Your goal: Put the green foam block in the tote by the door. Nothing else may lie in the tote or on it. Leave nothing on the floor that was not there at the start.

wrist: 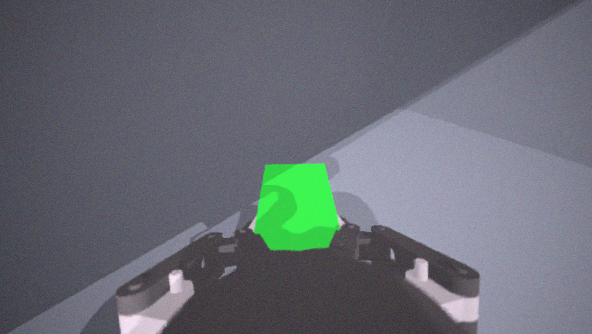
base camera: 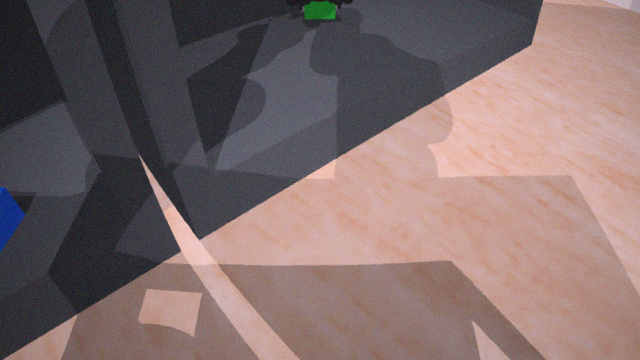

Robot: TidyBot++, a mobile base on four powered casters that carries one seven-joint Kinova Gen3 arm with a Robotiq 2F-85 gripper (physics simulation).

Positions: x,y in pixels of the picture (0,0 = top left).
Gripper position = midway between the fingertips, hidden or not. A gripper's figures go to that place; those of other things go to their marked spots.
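My gripper (wrist: 296,224) is 0.17 m from the lens. As for the green foam block, a green foam block (wrist: 296,211) is 0.14 m from the lens.
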